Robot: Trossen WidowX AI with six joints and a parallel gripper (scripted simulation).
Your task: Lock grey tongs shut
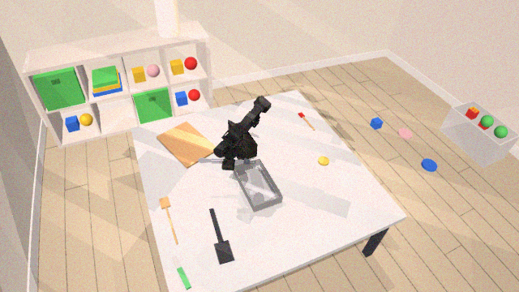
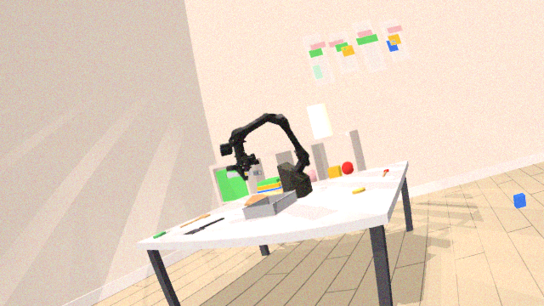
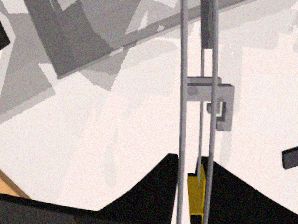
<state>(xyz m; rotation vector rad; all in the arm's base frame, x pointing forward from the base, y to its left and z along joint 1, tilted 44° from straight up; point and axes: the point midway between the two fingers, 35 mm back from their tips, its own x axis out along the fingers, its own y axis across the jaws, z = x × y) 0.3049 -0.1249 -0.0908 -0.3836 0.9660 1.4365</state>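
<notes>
Now: the wooden board 420 mm behind my gripper tip, 190 mm to the right of it and 170 mm below it. Also, from my gripper tip: grey roasting tin 150 mm to the left, 140 mm below, 40 mm ahead; yellow hinge piece 40 mm above, 10 mm to the left; black spatula 300 mm ahead, 170 mm below, 130 mm to the right.
</notes>
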